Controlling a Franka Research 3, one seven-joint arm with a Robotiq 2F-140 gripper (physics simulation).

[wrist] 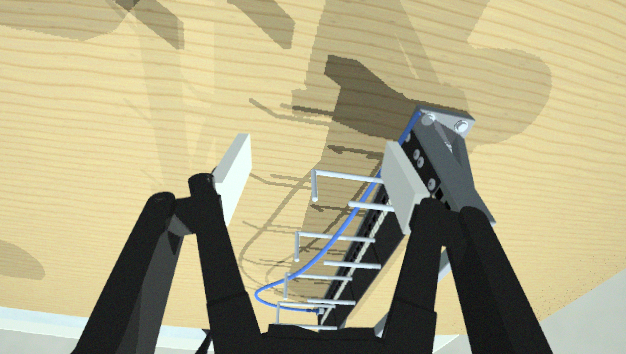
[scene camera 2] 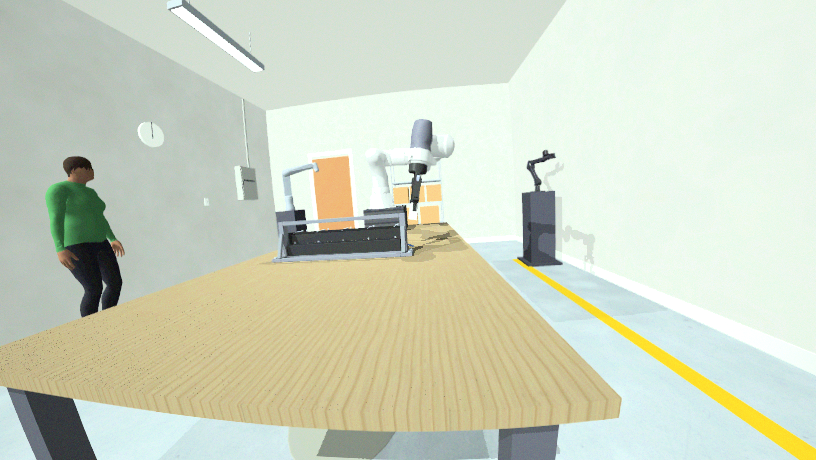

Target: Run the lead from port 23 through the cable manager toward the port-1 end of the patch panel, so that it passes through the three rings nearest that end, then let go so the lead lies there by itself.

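Note:
The blue lead (wrist: pixel 257 294) runs from a plug low in the wrist view, loops left, then rises along the black patch panel (wrist: pixel 387 240) (scene camera 2: pixel 342 244) to the bracket (wrist: pixel 452 165) at the panel's upper end. It crosses several wire rings; the upper ones are a first ring (wrist: pixel 347 175), a second ring (wrist: pixel 315 234) and a third ring (wrist: pixel 320 277). Whether it lies inside each ring is hard to tell. My gripper (wrist: pixel 317 154) (scene camera 2: pixel 413 212) is open and empty above the table. Its right finger pad hides part of the lead near the first ring. Port numbers are not readable.
A grey frame (scene camera 2: pixel 325 221) holds the panel on the wooden table (scene camera 2: pixel 365 331). The arm's dark base (scene camera 2: pixel 385 217) is behind it. A person (scene camera 2: pixel 80 217) stands left of the table, and a dark pedestal (scene camera 2: pixel 538 228) with a small arm stands right.

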